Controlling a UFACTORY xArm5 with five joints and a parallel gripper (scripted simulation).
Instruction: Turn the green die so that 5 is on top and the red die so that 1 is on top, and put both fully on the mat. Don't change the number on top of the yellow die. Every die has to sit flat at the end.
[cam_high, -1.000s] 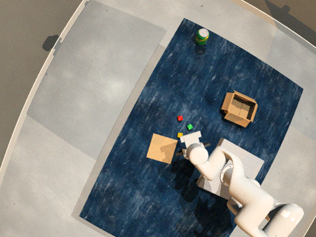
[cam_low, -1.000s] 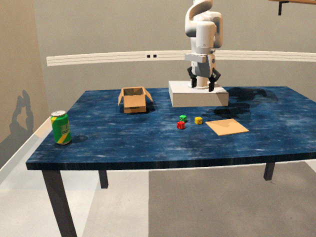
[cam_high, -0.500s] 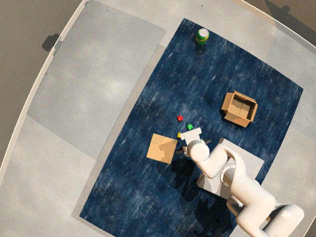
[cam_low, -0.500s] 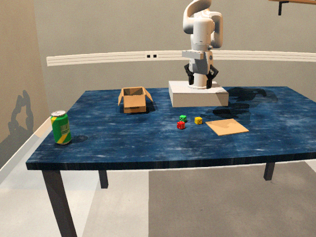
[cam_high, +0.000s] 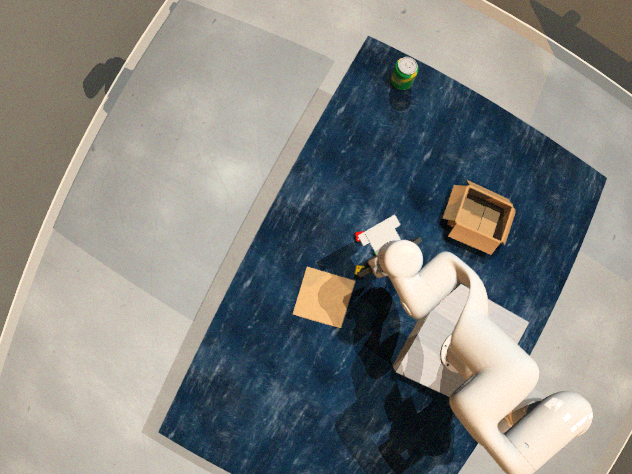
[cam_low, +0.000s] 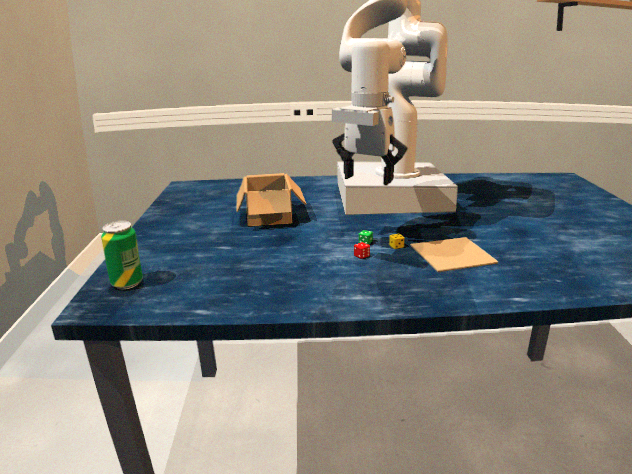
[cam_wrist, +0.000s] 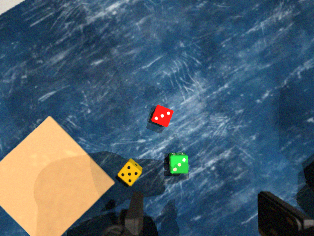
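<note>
My hand is 140 mm above the green die. The rest, counted from my hand: red die 70 mm ahead, 30 mm to the right, 140 mm below; then mat 110 mm ahead, 160 mm to the left, 150 mm below; then yellow die 40 mm ahead, 60 mm to the left, 140 mm below.
</note>
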